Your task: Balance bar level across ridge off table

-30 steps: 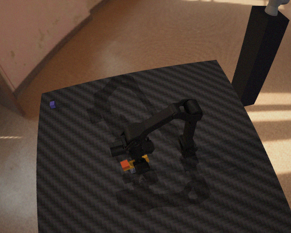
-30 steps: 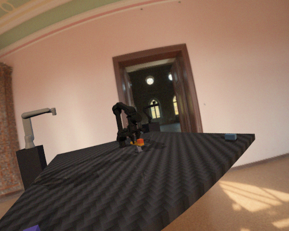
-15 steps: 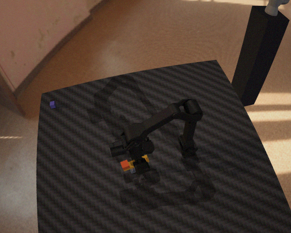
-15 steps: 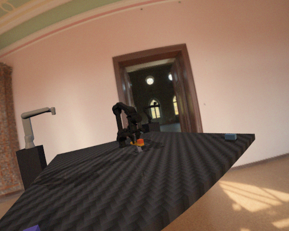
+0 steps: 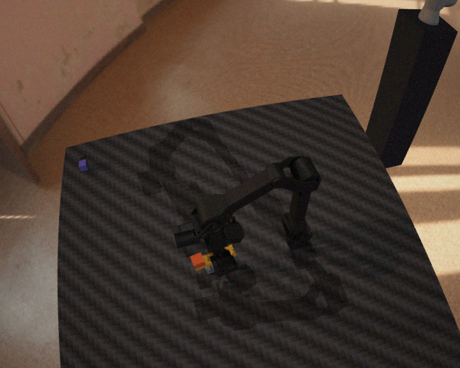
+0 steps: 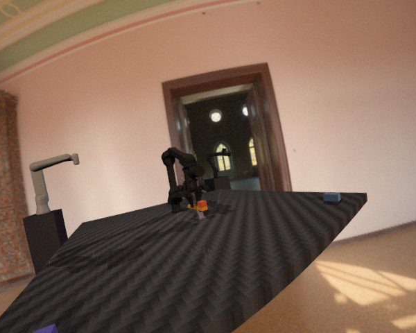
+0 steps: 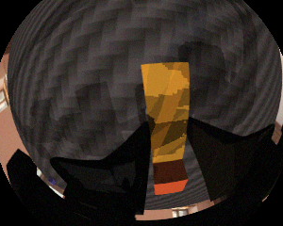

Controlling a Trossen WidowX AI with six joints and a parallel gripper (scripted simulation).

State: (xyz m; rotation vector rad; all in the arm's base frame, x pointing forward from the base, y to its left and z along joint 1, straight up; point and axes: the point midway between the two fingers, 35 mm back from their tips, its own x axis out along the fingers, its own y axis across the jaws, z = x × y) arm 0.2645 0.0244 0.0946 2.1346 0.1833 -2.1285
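My gripper tip is now 3 cm short of the ridge and 2 cm above it. Round my gripper tip: small purple cube: 52 cm to the right, 48 cm ahead, 4 cm below; then bar: 4 cm ahead, 1 cm to the left, 1 cm above; then blue-grey block: 48 cm to the left, 48 cm ahead, 4 cm below.
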